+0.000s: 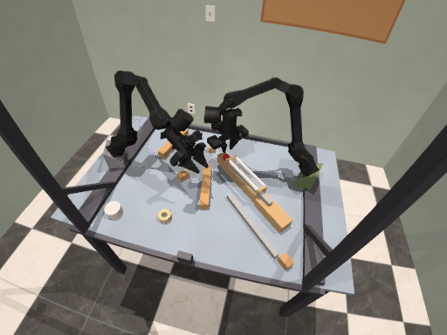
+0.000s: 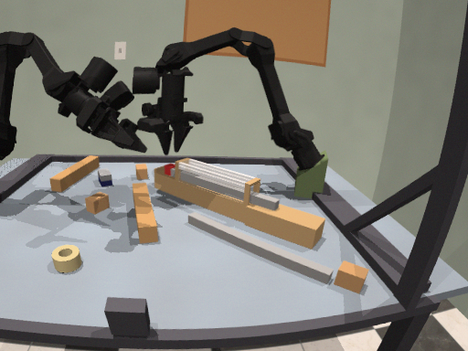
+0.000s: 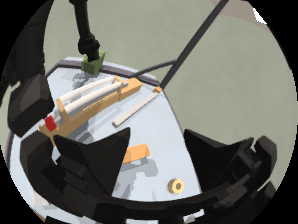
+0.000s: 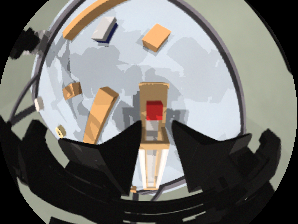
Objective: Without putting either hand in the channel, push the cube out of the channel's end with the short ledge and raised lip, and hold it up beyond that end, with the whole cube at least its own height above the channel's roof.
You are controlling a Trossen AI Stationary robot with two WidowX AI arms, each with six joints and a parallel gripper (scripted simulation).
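Right now my right hand is 80 mm above the red cube. Also, from my right hand: blue-and-white cube (70 mm ahead, 190 mm to the left, 120 mm below); then wooden channel (110 mm behind, 90 mm to the right, 80 mm below); then long grey bar (310 mm behind, 130 mm to the right, 130 mm below).
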